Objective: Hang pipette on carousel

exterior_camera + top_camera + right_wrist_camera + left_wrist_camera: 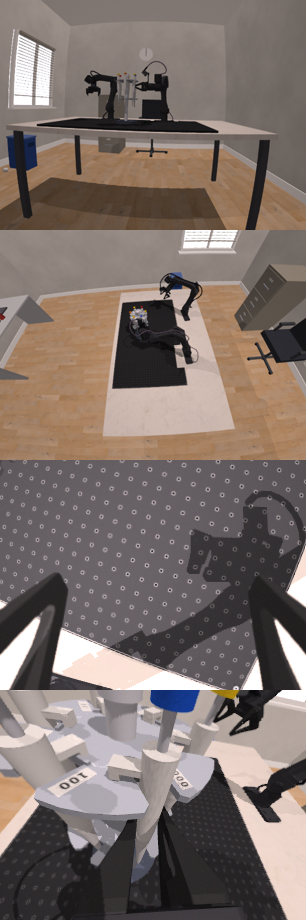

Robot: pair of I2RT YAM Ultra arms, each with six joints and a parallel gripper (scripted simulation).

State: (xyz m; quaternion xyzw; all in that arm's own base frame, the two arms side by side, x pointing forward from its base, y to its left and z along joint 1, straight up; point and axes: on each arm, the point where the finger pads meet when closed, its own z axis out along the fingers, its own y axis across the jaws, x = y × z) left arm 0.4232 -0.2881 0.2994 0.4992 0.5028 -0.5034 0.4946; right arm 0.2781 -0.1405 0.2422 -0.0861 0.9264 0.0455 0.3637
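My left gripper is now 1 cm short of the hand pipette and 3 cm above it.
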